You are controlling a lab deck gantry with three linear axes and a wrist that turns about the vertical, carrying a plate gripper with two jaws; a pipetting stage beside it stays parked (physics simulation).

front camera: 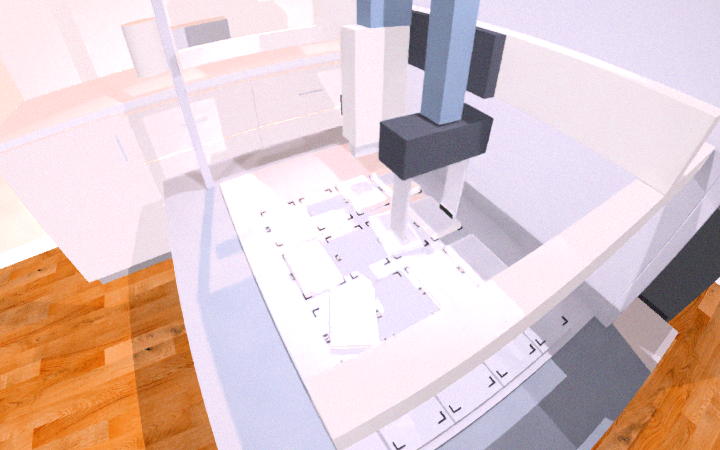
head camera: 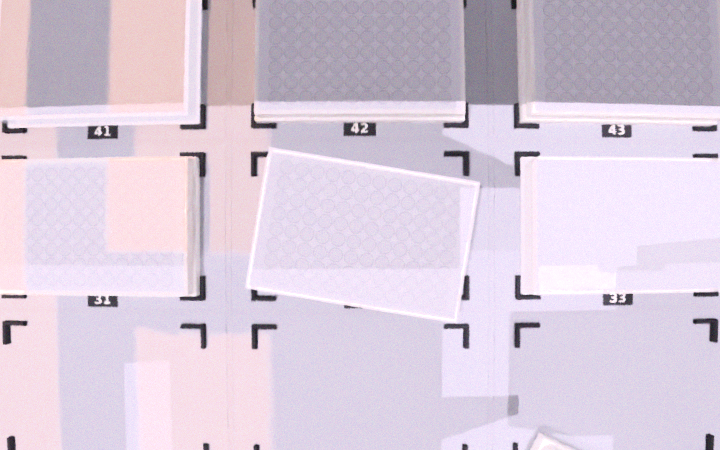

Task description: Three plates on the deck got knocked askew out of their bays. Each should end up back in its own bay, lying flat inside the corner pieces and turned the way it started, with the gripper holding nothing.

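Places are measured from the robot's base along level axes (x ahead, y left, z up), in millimetres.
Pixels of known places: gripper, fingertip midpoint: (front camera: pixel 423 222); robot's base, link origin: (front camera: pixel 261 213).
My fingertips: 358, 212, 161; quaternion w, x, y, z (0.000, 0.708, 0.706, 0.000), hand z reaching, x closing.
Ahead of a thing's pixels: the offset from my fingertips to its middle, as dx, dy, dz. "*": to the spot under its first point.
A clear-lidded plate @(-128, +39, -151) (head camera: pixel 361 233) lies askew over the bay between plates 31 and 33, turned clockwise in the head view; its right corners stick out past the corner pieces and it mostly hides the bay's label. Another askew plate @(+21, -153, -152) (front camera: pixel 353 318) lies near the front of the deck; a light plate corner @(* -13, -89, -152) (head camera: pixel 549 443) shows at the bottom of the head view. Which plate is the third cannot be told. My gripper (front camera: pixel 423 223) is open, its jaws wide apart with no plate between them, above the back rows in the front view. It does not show in the head view.
Plates sit in bays 31 @(-294, +45, -154) (head camera: pixel 106 212), 33 (head camera: pixel 615 212), 41 (head camera: pixel 106 53), 42 (head camera: pixel 361 58) and 43 @(+35, +152, -154) (head camera: pixel 626 58). Another plate @(-129, -169, -154) (front camera: pixel 313 267) lies at the deck's left side. A pale beam (front camera: pixel 435 366) crosses the front. The pipetting stage (front camera: pixel 374 84) stands behind the deck.
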